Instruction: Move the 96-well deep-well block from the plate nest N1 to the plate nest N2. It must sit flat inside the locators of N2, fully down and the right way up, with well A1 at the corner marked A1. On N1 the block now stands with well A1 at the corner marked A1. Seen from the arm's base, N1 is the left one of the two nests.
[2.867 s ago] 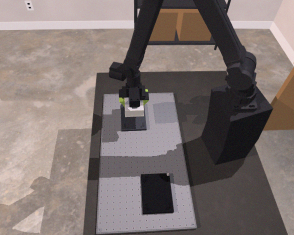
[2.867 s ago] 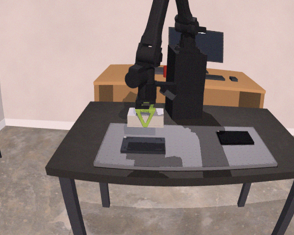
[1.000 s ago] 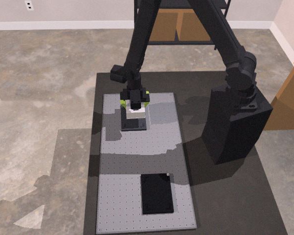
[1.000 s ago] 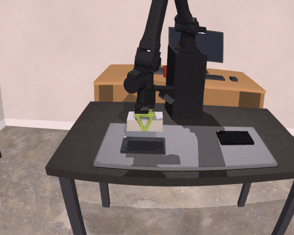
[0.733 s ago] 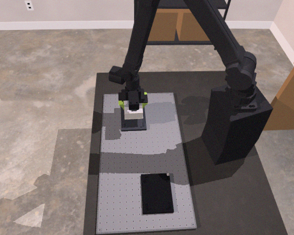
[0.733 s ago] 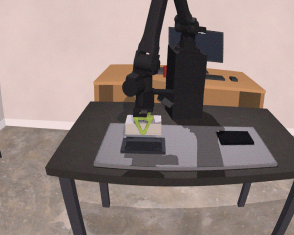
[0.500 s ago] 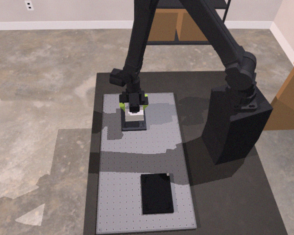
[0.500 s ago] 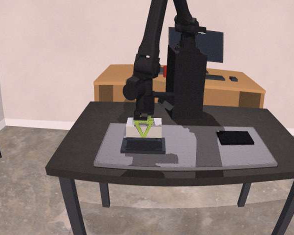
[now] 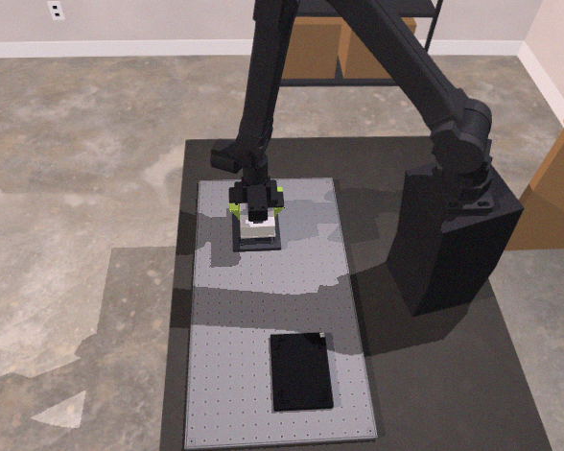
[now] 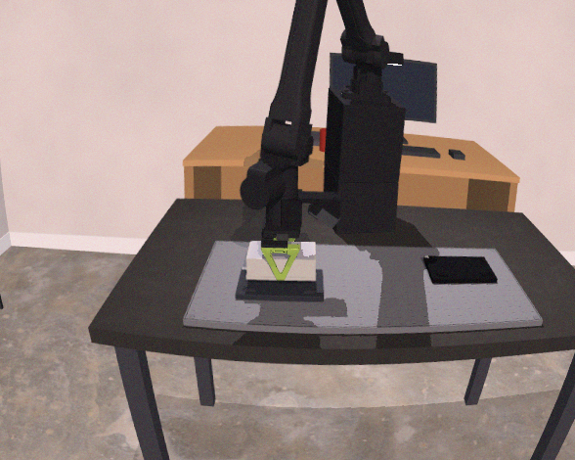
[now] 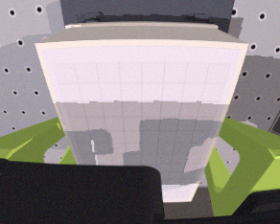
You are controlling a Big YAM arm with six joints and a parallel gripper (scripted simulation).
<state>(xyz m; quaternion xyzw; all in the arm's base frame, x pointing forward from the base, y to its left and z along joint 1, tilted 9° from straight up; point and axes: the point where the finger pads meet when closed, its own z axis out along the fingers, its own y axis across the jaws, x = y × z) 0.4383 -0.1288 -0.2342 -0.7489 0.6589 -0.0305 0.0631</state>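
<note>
Right now the dark plate nest N2 is 40 mm below my hand. The rest, counted from my hand: white deep-well block: 10 mm above; black plate nest N1: 380 mm to the left, 120 mm behind, 40 mm below.
</note>
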